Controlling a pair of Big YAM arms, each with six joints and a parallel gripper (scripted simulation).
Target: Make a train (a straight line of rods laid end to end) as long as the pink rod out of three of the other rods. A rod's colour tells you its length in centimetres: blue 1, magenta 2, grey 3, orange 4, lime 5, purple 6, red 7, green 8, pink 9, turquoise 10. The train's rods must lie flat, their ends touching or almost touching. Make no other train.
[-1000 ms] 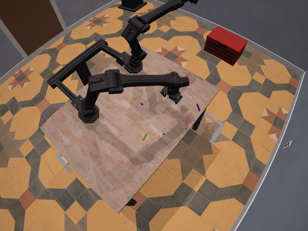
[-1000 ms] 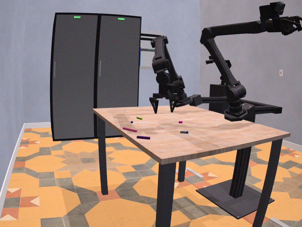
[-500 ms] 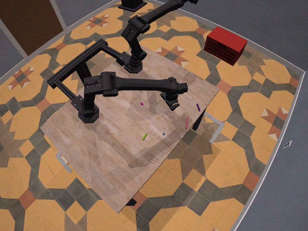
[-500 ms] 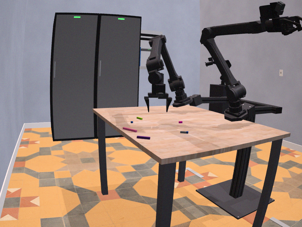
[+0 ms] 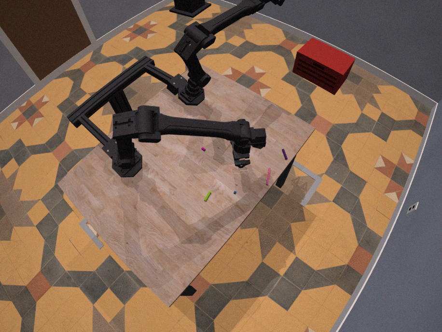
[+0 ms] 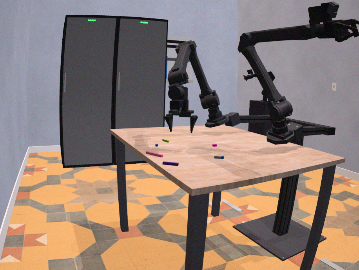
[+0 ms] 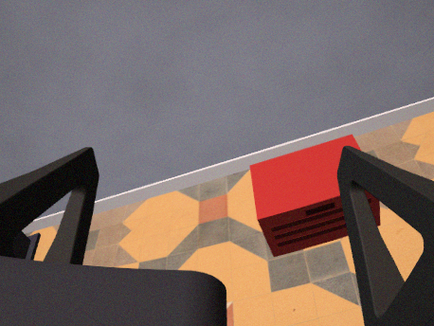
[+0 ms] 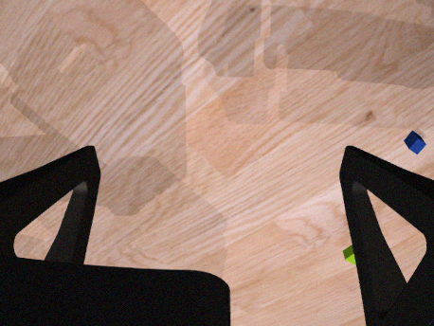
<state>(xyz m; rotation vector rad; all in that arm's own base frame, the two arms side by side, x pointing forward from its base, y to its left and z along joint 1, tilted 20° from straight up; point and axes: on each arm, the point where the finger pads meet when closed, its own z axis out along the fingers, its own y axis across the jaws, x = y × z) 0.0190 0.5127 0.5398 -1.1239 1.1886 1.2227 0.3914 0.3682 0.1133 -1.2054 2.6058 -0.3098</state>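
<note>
The lime rod is 21 cm to the right of my right hand, 9 cm below it and 4 cm behind it. From my right hand the other things lie so: grey rod (19 cm to the left, 9 cm below, 7 cm behind).
</note>
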